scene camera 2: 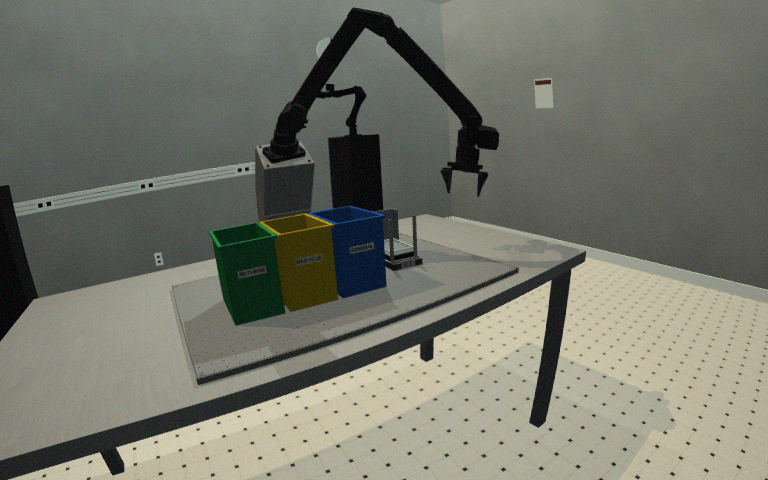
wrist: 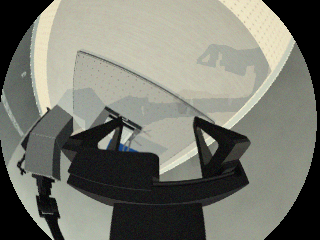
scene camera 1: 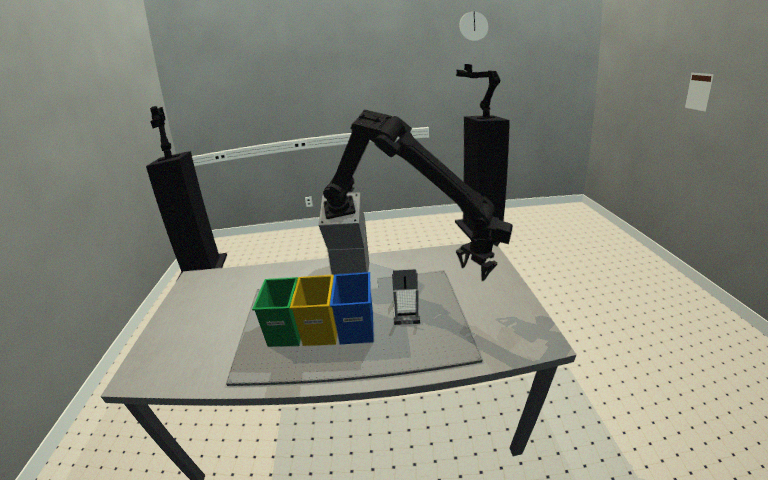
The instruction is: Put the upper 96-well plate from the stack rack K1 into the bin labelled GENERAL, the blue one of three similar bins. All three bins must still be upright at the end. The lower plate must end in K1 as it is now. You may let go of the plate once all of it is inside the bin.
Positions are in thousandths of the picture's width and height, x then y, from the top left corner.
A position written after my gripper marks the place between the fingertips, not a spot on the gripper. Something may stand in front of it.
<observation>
I see my gripper (scene camera 2: 604, 405), a blue general bin (scene camera 2: 467, 511) and a green bin (scene camera 2: 322, 553).
The blue general bin shows as well in scene camera 1 (scene camera 1: 462, 670). The green bin shows as well in scene camera 1 (scene camera 1: 361, 672). My gripper shows as well in the wrist view (wrist: 495, 502) and in scene camera 1 (scene camera 1: 617, 572). The wrist view misses the green bin, which is hidden by my gripper.
</observation>
